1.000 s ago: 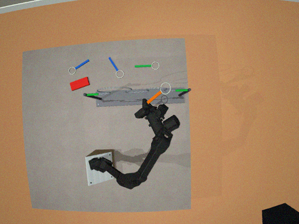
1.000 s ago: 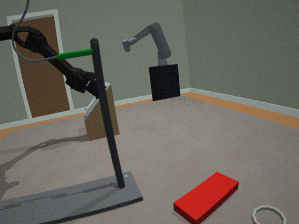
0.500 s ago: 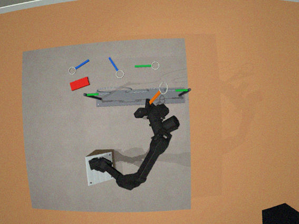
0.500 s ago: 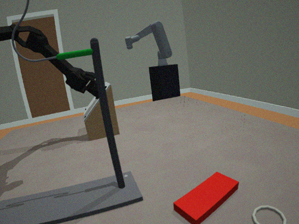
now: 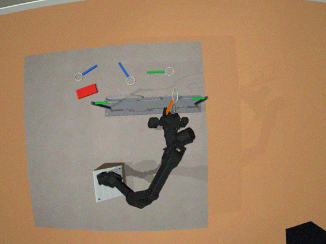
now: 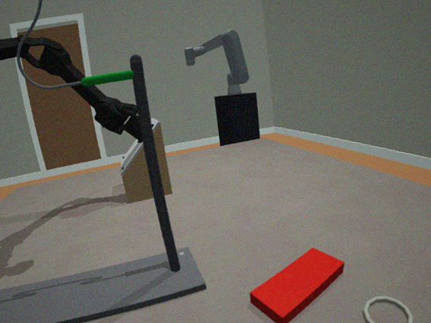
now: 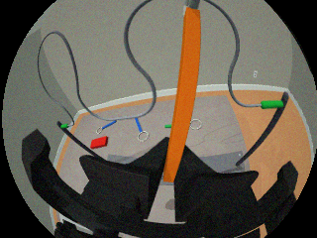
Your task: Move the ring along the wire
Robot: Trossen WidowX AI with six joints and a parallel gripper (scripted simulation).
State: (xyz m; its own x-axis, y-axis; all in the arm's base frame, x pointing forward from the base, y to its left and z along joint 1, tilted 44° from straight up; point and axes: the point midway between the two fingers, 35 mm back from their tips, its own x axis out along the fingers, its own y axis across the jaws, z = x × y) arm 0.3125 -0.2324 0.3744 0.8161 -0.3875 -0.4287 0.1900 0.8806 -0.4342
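Right now the ring with orange handle is 9 cm above my gripper tip, 3 cm to the right of it and 1 cm ahead of it. Also, from my gripper tip: green-handled ring 31 cm below, 26 cm ahead, 3 cm to the right; red block 49 cm to the left, 31 cm below, 23 cm ahead.
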